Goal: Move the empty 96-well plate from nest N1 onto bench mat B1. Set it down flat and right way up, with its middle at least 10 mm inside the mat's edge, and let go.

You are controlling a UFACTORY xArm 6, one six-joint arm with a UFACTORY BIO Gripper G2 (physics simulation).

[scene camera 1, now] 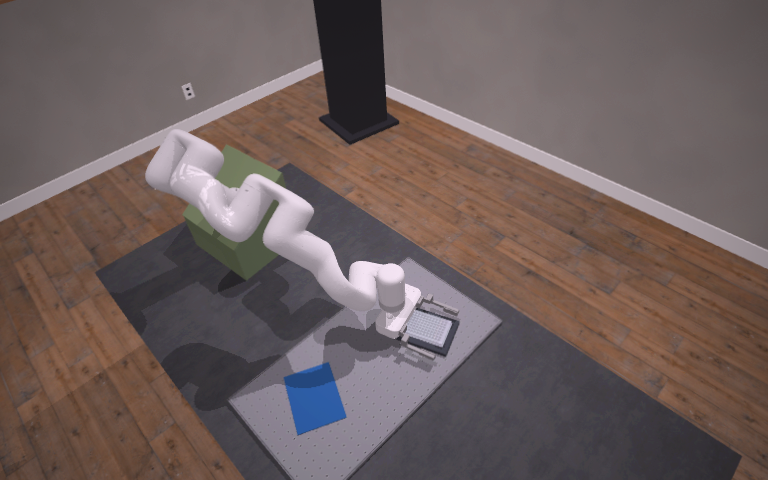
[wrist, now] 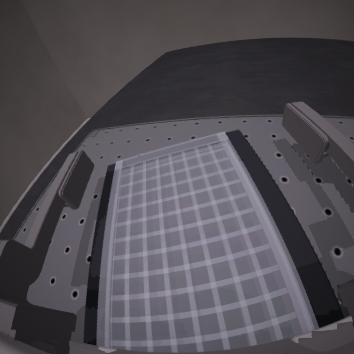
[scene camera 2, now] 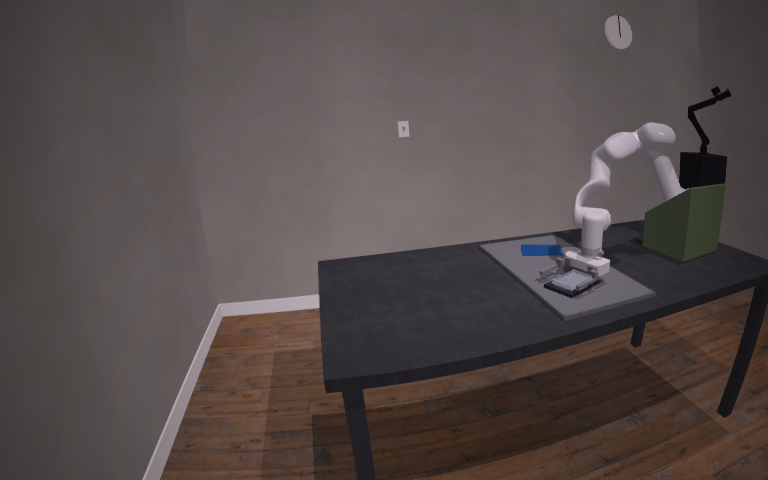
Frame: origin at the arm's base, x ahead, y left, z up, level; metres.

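Where they show: hand, tool point: (scene camera 1: 439, 331) (wrist: 182, 153) (scene camera 2: 562, 279); arm's base, link origin: (scene camera 2: 675, 201).
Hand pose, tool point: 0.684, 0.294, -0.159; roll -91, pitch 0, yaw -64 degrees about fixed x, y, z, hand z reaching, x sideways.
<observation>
Each offset is from my tool point to the top centre of the thing, as dx, dy, dz. Level surfaces: height alone.
The clear 96-well plate @[-0.042, -0.014, -0.005] (scene camera 1: 428, 328) (scene camera 2: 573, 279) (wrist: 185, 240) sits flat in the black nest @[-0.042, -0.014, -0.017] (scene camera 1: 451, 338) (wrist: 280, 215) near one end of the grey perforated board. My gripper (scene camera 1: 442, 333) (scene camera 2: 560, 280) (wrist: 192, 156) is open and empty. Its fingers reach out along two opposite sides of the plate, with a gap on each side; in the wrist view the left gap is narrower than the right. The blue bench mat @[dz -0.030] (scene camera 1: 314, 401) (scene camera 2: 538, 250) lies flat towards the other end of the board, partly in the arm's shadow. It does not show in the wrist view.
The perforated board @[dz -0.031] (scene camera 1: 390, 390) (scene camera 2: 614, 294) lies on the dark table @[dz -0.044] (scene camera 1: 509, 407) (scene camera 2: 407, 316). The arm's green pedestal (scene camera 1: 243, 254) (scene camera 2: 685, 226) stands behind the board. A black column (scene camera 1: 353, 62) stands on the floor beyond the table.
</observation>
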